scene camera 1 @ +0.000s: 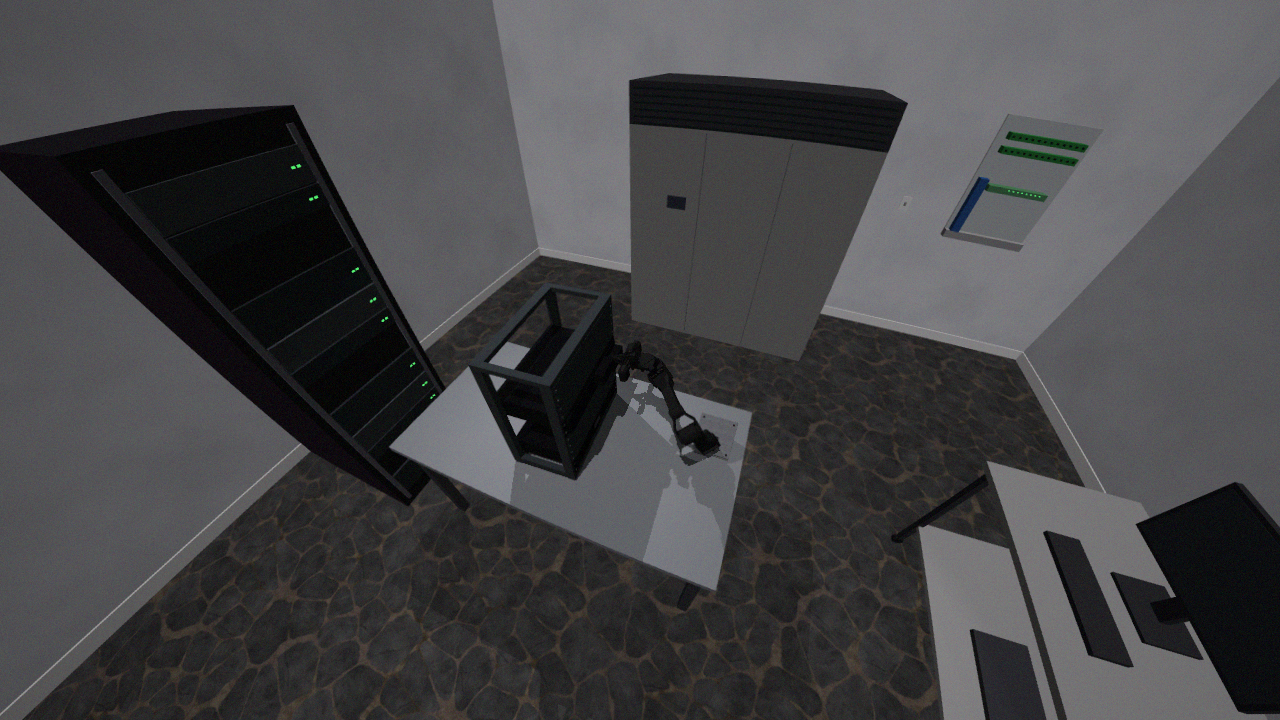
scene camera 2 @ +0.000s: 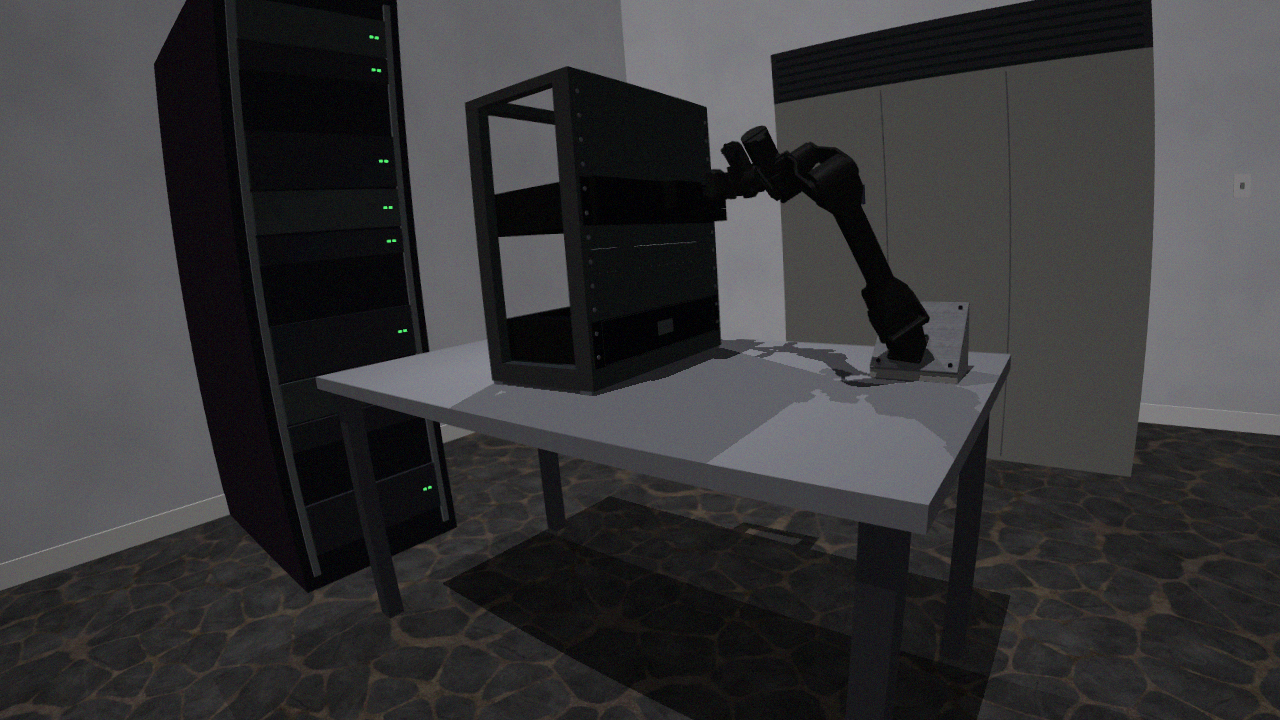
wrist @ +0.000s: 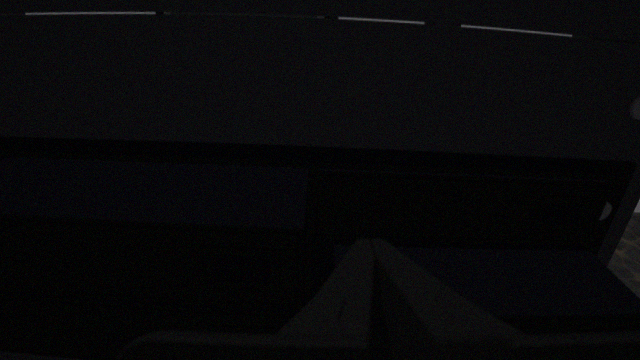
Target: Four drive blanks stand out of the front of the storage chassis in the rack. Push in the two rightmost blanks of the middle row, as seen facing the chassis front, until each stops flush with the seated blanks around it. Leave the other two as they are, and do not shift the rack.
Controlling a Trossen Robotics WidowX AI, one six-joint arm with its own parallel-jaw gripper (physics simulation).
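Frame: origin at the arm's base, x ahead, y left, z up, level; millimetres.
Where they show: gripper, fingertip midpoint: (scene camera 1: 611,357) (scene camera 2: 700,192) (wrist: 369,252); arm's base, origin of the base link: (scene camera 1: 709,441) (scene camera 2: 908,347).
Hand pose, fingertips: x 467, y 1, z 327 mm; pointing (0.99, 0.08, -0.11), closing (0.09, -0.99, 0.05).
Things, the pixels of their top centre, and the offset from my fingertips. "spot": a spot on its surface instead. Level surfaces: height alone.
- storage chassis, surface spot: (scene camera 2: 637,199) spot: 9 mm back, 221 mm left, 19 mm down
- dark blank, middle of its top: (wrist: 436,211) (scene camera 1: 604,350) 47 mm ahead, 30 mm right, 9 mm down
- bluish top face, surface spot: (wrist: 150,192) spot: 10 mm back, 64 mm left, 19 mm up
- grey table, its level: 382 mm down
The storage chassis (scene camera 2: 637,199) is a black band in the dark rack (scene camera 1: 556,420) (scene camera 2: 571,268). In the wrist view, a dark blank (wrist: 500,280) stands out at the lower right; its bluish top face shows. Another bluish top face (wrist: 150,192) stands out higher up at the left; blank seams there are too dark to tell. My gripper (scene camera 1: 617,355) (scene camera 2: 713,185) (wrist: 369,252) is shut and empty, at the chassis front near the far end. Its tips overlap the left end of the lower right blank in the wrist view; contact cannot be told. The blanks' fronts are mostly lost in darkness.
The rack stands on a grey table (scene camera 1: 666,528) (scene camera 2: 805,465), with the arm's base plate (scene camera 2: 948,340) at its right. A flat dark panel (wrist: 300,90) lies above the chassis opening. A tall server cabinet (scene camera 1: 268,304) (scene camera 2: 201,295) stands left, and a grey cabinet (scene camera 1: 742,232) (scene camera 2: 948,223) behind.
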